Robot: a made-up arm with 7 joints. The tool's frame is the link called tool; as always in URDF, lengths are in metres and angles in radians.
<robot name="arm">
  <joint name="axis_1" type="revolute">
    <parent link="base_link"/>
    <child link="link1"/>
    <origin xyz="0.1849 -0.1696 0.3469" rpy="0 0 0"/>
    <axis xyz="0 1 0"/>
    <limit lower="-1.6" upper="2.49" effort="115" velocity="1.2"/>
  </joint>
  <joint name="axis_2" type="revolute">
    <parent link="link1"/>
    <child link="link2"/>
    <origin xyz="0.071 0.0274 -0.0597" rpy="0 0 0"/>
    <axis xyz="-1 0 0"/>
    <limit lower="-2.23" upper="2.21" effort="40" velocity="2.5"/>
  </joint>
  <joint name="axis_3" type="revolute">
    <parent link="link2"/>
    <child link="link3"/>
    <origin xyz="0.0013 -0.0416 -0.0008" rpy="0 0 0"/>
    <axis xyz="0 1 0"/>
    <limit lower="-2.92" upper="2.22" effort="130" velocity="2.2"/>
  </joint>
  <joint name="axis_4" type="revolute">
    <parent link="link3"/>
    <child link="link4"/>
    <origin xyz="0.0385 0.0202 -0.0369" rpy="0 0 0"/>
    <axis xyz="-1 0 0"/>
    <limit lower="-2.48" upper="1.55" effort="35" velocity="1.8"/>
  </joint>
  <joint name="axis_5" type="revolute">
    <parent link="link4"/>
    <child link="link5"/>
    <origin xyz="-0.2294 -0.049 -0.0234" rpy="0 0 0"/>
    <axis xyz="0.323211 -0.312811 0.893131"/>
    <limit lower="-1.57" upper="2.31" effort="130" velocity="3.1"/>
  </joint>
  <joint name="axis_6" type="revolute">
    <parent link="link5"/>
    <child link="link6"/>
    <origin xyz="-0.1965 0.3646 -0.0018" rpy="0 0 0"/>
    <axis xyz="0 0 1"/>
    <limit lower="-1.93" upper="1.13" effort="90" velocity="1.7"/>
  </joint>
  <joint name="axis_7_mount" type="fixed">
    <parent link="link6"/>
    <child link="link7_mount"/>
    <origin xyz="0.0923 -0.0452 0.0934" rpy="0 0 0"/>
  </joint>
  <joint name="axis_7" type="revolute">
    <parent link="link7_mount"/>
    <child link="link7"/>
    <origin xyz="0.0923 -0.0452 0.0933" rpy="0 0 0"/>
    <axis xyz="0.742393 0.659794 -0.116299"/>
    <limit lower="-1.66" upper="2.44" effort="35" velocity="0.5"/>
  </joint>
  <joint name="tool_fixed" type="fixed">
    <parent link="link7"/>
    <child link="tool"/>
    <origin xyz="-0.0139 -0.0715 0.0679" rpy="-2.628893 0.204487 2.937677"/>
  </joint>
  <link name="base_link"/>
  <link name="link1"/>
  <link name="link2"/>
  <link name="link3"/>
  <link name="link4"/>
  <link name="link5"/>
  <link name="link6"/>
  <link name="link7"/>
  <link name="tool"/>
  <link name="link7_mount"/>
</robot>
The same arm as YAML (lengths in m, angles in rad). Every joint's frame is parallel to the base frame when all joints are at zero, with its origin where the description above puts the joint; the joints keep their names.
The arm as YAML. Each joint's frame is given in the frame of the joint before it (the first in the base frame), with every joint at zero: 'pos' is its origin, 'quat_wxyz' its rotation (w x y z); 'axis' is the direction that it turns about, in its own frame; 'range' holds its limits. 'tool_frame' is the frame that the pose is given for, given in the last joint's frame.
length_unit: m
angle_unit: rad
joints:
  - joint: axis_1
    pos: [0.1849, -0.1696, 0.3469]
    quat_wxyz: [1.0, 0.0, 0.0, 0.0]
    axis: "+y"
    range: [-1.6, 2.49]
  - joint: axis_2
    pos: [0.071, 0.0274, -0.0597]
    quat_wxyz: [1.0, 0.0, 0.0, 0.0]
    axis: "-x"
    range: [-2.23, 2.21]
  - joint: axis_3
    pos: [0.0013, -0.0416, -0.0008]
    quat_wxyz: [1.0, 0.0, 0.0, 0.0]
    axis: "+y"
    range: [-2.92, 2.22]
  - joint: axis_4
    pos: [0.0385, 0.0202, -0.0369]
    quat_wxyz: [1.0, 0.0, 0.0, 0.0]
    axis: "-x"
    range: [-2.48, 1.55]
  - joint: axis_5
    pos: [-0.2294, -0.049, -0.0234]
    quat_wxyz: [1.0, 0.0, 0.0, 0.0]
    axis: [0.323211, -0.312811, 0.893131]
    range: [-1.57, 2.31]
  - joint: axis_6
    pos: [-0.1965, 0.3646, -0.0018]
    quat_wxyz: [1.0, 0.0, 0.0, 0.0]
    axis: "+z"
    range: [-1.93, 1.13]
  - joint: axis_7
    pos: [0.1846, -0.0904, 0.1867]
    quat_wxyz: [1.0, 0.0, 0.0, 0.0]
    axis: [0.742393, 0.659794, -0.116299]
    range: [-1.66, 2.44]
tool_frame:
  pos: [-0.0139, -0.0715, 0.0679]
  quat_wxyz: [0.072545, 0.123686, 0.954639, -0.260966]

